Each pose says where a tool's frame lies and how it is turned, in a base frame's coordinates. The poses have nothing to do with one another.
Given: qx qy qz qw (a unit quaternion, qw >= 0); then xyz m.
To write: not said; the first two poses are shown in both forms.
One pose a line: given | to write
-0.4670, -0.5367, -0.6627, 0.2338, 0.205, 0.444, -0.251 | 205, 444, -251, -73.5, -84.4, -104.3
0.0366, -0.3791, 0.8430, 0.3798, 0.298, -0.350, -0.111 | 298, -350, -111, 5.4, -55.5, 123.4
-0.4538, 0.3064, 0.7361, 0.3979, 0.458, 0.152, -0.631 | 458, 152, -631, -65.8, 44.5, 106.8
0.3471, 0.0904, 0.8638, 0.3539, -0.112, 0.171, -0.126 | -112, 171, -126, 51.4, 13.4, 128.0
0.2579, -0.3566, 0.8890, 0.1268, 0.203, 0.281, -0.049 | 203, 281, -49, 43.0, -59.5, 148.3
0.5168, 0.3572, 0.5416, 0.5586, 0.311, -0.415, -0.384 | 311, -415, -384, 69.8, 48.3, 73.2
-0.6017, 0.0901, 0.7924, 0.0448, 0.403, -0.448, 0.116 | 403, -448, 116, -105.3, 15.8, 138.7
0.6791, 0.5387, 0.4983, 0.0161, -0.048, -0.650, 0.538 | -48, -650, 538, 121.0, 96.0, 88.8
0.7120, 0.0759, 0.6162, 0.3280, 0.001, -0.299, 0.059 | 1, -299, 59, 106.8, 11.4, 92.4
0.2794, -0.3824, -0.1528, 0.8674, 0.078, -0.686, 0.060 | 78, -686, 60, 33.5, -45.9, -18.3
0.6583, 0.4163, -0.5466, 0.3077, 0.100, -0.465, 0.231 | 100, -465, 231, 99.7, 63.1, -82.8
